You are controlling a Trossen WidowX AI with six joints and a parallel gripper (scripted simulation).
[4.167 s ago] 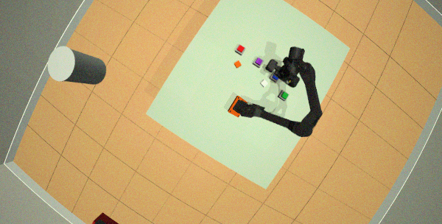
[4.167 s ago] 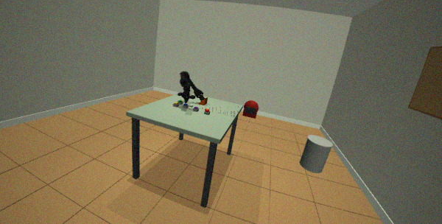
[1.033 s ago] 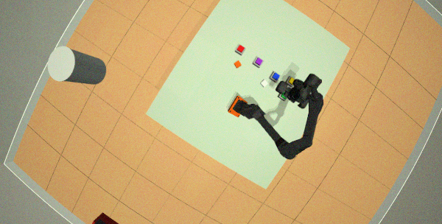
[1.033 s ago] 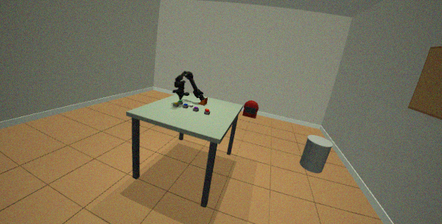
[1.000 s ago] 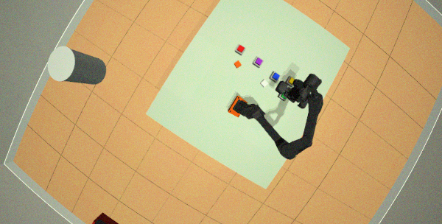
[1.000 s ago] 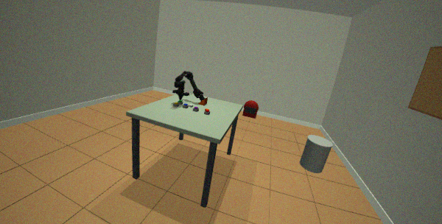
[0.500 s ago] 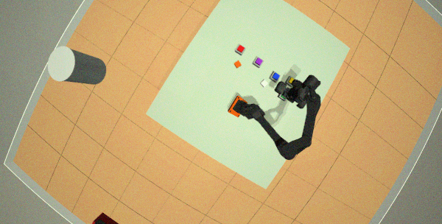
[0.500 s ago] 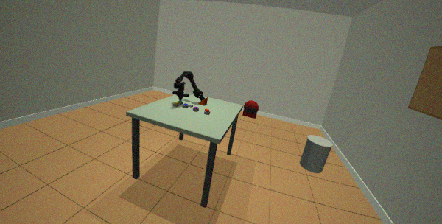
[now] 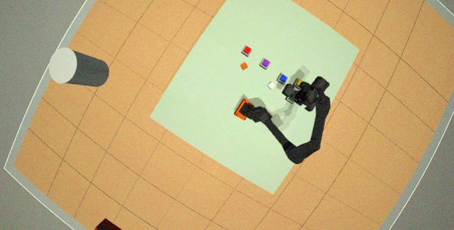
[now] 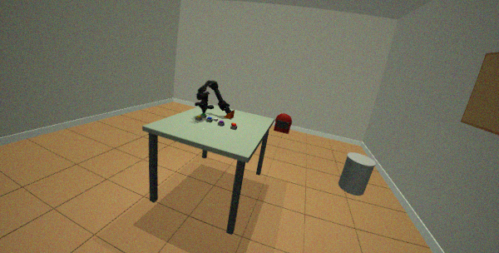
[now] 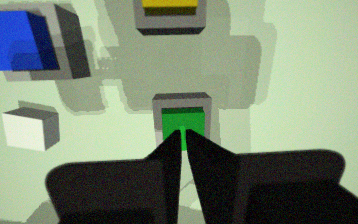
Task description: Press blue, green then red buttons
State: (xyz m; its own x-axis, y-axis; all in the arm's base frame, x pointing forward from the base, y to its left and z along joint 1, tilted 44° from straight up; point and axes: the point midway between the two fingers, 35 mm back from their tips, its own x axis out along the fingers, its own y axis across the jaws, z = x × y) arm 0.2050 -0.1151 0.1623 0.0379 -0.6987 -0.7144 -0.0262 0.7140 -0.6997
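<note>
My gripper tip is 10 mm above the green button. Also, from my gripper tip: blue button: 60 mm ahead, 110 mm to the left, 10 mm below; then yellow button: 100 mm ahead, 10 mm to the left, 10 mm below; then white block: 140 mm to the left, 30 mm below.
</note>
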